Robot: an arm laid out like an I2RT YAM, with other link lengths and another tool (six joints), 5 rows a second.
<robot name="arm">
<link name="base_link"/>
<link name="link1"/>
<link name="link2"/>
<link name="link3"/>
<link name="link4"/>
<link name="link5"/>
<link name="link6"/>
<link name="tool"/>
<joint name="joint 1" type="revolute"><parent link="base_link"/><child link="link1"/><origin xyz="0.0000 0.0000 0.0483"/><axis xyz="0 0 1"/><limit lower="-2.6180" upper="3.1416"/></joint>
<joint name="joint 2" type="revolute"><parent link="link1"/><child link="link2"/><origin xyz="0.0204 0.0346 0.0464" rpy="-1.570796 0.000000 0.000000"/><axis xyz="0 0 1"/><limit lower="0.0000" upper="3.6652"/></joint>
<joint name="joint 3" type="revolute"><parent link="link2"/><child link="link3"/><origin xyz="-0.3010 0.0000 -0.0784" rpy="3.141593 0.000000 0.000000"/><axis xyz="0 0 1"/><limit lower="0.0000" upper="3.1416"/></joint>
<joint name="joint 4" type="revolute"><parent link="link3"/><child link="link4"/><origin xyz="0.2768 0.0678 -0.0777"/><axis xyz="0 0 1"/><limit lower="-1.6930" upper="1.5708"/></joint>
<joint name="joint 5" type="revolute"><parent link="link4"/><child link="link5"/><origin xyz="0.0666 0.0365 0.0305" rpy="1.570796 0.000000 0.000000"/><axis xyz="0 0 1"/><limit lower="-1.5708" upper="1.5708"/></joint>
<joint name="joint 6" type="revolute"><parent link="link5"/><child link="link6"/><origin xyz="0.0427 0.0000 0.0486" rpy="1.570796 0.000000 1.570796"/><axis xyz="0 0 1"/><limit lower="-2.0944" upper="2.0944"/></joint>
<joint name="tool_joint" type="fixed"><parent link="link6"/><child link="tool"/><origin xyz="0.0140 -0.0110 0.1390" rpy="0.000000 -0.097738 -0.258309"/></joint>
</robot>
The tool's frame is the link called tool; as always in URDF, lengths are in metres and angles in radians.
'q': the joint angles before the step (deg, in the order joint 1, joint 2, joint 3, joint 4, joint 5, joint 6). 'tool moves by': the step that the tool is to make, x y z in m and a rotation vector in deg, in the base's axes. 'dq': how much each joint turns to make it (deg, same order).
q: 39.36 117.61 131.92 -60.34 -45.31 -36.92
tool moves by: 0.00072 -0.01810 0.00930 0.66 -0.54 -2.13
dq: -1.42 -4.15 -4.83 2.14 0.37 0.89
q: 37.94 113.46 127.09 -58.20 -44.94 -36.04
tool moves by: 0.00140 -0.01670 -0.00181 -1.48 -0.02 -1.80
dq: -1.22 -2.29 -2.58 -1.00 1.25 -0.60
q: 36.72 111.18 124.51 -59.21 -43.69 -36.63
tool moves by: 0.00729 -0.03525 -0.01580 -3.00 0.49 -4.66
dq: -2.93 -5.13 -8.35 0.90 2.76 -0.29
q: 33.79 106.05 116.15 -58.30 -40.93 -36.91
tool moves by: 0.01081 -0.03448 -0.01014 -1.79 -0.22 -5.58
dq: -3.19 -4.61 -7.03 2.24 2.81 0.91
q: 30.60 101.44 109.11 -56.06 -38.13 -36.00
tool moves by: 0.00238 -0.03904 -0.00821 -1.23 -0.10 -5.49
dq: -3.55 -5.74 -7.82 2.10 2.13 0.88
